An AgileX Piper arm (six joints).
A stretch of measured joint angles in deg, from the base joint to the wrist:
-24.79 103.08 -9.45 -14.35 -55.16 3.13
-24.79 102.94 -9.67 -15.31 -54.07 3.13
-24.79 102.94 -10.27 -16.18 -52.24 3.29
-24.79 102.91 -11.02 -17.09 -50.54 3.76
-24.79 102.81 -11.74 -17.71 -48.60 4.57
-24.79 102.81 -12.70 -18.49 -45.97 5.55
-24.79 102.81 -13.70 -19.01 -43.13 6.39
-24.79 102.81 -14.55 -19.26 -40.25 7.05
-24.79 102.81 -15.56 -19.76 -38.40 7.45
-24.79 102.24 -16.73 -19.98 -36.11 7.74
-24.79 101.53 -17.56 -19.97 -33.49 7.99
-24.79 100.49 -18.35 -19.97 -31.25 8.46
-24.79 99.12 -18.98 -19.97 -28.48 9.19
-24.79 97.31 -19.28 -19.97 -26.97 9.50
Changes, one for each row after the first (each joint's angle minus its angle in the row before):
0.00 -0.14 -0.22 -0.96 1.09 0.00
0.00 0.00 -0.60 -0.87 1.83 0.16
0.00 -0.03 -0.75 -0.91 1.70 0.47
0.00 -0.10 -0.72 -0.62 1.94 0.81
0.00 0.00 -0.96 -0.78 2.63 0.98
0.00 0.00 -1.00 -0.52 2.84 0.84
0.00 0.00 -0.85 -0.25 2.88 0.66
0.00 0.00 -1.01 -0.50 1.85 0.40
0.00 -0.57 -1.17 -0.22 2.29 0.29
0.00 -0.71 -0.83 0.01 2.62 0.25
0.00 -1.04 -0.79 0.00 2.24 0.47
0.00 -1.37 -0.63 0.00 2.77 0.73
0.00 -1.81 -0.30 0.00 1.51 0.31

